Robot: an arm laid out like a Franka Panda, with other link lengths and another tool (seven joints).
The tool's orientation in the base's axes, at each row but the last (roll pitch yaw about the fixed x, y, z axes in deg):
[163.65, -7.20, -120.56]
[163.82, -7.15, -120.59]
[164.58, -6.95, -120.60]
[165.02, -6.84, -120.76]
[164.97, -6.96, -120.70]
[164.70, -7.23, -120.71]
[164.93, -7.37, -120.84]
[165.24, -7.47, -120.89]
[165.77, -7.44, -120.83]
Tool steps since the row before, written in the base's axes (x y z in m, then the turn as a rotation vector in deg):
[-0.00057, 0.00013, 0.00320, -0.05, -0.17, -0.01]
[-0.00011, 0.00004, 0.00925, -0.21, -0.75, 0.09]
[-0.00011, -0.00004, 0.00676, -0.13, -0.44, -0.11]
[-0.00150, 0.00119, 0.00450, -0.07, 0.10, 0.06]
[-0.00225, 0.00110, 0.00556, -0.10, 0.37, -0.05]
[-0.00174, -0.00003, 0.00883, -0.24, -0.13, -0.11]
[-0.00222, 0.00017, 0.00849, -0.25, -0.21, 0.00]
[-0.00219, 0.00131, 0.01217, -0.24, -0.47, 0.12]
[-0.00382, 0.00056, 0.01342, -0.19, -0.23, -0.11]
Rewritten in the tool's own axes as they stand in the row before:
[0.00058, 0.00142, -0.00287, 0.17, -0.05, 0.02]
[0.00117, 0.00267, -0.00878, 0.76, -0.19, -0.05]
[0.00091, 0.00185, -0.00644, 0.43, -0.15, 0.13]
[0.00028, 0.00300, -0.00386, -0.04, 0.12, -0.03]
[0.00088, 0.00384, -0.00466, -0.27, 0.26, 0.09]
[0.00202, 0.00371, -0.00795, 0.22, 0.10, 0.17]
[0.00207, 0.00408, -0.00749, 0.31, 0.09, 0.07]
[0.00158, 0.00554, -0.01102, 0.54, -0.02, -0.06]
[0.00320, 0.00668, -0.01184, 0.28, 0.01, 0.15]

